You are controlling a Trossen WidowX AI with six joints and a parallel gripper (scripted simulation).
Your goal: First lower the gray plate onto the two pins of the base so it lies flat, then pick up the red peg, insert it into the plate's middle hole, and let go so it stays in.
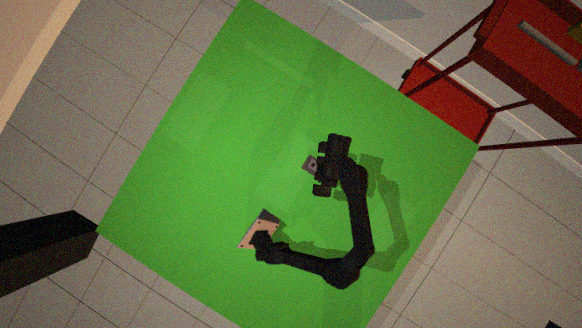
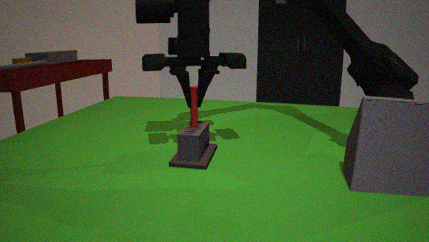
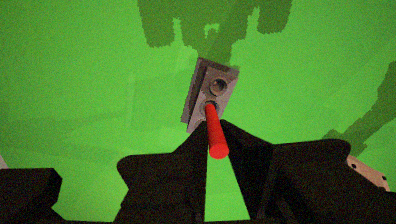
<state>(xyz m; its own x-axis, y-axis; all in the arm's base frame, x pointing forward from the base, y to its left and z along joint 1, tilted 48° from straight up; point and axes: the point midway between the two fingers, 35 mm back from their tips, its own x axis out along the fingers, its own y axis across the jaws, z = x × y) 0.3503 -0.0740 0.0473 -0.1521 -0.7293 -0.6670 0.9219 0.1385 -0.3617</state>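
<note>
Now: the red peg right at my gripper tip. The rest, counted from my gripper tip: gray plate (50 mm below); gray base (90 mm below).
</note>
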